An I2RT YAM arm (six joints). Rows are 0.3 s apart.
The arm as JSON. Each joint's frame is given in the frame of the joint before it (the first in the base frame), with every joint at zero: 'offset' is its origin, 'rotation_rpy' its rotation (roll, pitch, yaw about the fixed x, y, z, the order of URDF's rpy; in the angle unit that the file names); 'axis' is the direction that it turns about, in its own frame. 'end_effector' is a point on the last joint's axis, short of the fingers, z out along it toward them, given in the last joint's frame.
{
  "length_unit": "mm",
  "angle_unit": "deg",
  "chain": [
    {
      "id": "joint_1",
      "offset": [
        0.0,
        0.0,
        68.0
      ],
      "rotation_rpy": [
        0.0,
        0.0,
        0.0
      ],
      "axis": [
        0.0,
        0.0,
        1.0
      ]
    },
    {
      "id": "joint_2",
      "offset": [
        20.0,
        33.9,
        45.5
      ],
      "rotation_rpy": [
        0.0,
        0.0,
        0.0
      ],
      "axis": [
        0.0,
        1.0,
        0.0
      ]
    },
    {
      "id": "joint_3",
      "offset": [
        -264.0,
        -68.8,
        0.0
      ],
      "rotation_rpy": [
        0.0,
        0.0,
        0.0
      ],
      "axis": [
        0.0,
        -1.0,
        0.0
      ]
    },
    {
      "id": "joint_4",
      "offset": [
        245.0,
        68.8,
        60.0
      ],
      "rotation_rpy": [
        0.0,
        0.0,
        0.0
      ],
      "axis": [
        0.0,
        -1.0,
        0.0
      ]
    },
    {
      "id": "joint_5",
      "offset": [
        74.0,
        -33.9,
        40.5
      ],
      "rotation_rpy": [
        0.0,
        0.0,
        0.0
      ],
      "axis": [
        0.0,
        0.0,
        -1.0
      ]
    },
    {
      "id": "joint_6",
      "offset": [
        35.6,
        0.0,
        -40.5
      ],
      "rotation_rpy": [
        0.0,
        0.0,
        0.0
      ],
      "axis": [
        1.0,
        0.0,
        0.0
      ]
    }
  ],
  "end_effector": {
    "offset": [
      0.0,
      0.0,
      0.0
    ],
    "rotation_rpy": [
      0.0,
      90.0,
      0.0
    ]
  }
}
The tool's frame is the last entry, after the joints.
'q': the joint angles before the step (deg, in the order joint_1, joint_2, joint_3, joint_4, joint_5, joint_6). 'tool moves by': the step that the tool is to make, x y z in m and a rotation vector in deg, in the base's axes. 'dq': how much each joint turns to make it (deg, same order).
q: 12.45 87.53 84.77 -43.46 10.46 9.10
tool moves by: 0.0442 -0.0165 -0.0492 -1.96 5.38 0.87
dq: -4.20 9.42 0.01 4.47 -2.62 -4.49
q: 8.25 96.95 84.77 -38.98 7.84 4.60
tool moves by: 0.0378 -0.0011 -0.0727 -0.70 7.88 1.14
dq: -1.04 11.89 0.03 4.15 -1.55 -1.59
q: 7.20 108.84 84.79 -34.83 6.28 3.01
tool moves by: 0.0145 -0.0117 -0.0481 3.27 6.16 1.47
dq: -2.25 7.10 0.00 1.40 -5.20 -1.43
